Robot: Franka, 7 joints.
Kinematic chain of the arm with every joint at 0, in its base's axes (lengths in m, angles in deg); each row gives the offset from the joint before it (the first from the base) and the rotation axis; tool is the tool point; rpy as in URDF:
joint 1: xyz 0 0 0.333 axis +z
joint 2: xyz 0 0 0 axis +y
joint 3: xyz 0 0 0.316 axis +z
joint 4: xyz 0.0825 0 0 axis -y
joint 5: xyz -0.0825 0 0.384 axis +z
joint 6: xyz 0 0 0 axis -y
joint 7: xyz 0.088 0 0 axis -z
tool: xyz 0 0 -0.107 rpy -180 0 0
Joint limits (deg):
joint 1: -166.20..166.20
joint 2: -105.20..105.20
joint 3: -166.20..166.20
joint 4: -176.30..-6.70
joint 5: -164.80..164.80
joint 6: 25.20..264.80
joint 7: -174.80..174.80
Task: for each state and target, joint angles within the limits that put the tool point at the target. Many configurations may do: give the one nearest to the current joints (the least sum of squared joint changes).
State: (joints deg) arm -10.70 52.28 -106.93 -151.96 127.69 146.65 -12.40
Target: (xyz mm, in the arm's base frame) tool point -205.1 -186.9 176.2
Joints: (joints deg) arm -26.84 42.28 -83.91 -169.63 127.37 138.04 -12.40
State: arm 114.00 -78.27 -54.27 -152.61 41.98 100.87 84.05
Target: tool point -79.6 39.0 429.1
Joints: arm 137.58 -88.64 -30.12 -176.30 30.87 56.07 84.05
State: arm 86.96 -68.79 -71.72 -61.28 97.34 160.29 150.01
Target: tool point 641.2 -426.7 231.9
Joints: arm 102.30 -92.35 -92.33 -70.43 97.94 164.88 150.01
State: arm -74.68 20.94 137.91 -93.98 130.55 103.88 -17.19
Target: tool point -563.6 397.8 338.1
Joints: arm -28.62 -29.58 166.20 -101.89 127.32 104.64 -17.19
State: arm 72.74 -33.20 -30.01 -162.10 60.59 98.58 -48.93
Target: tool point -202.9 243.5 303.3
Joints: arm 108.64 -18.82 4.60 -161.05 66.70 94.02 -48.93
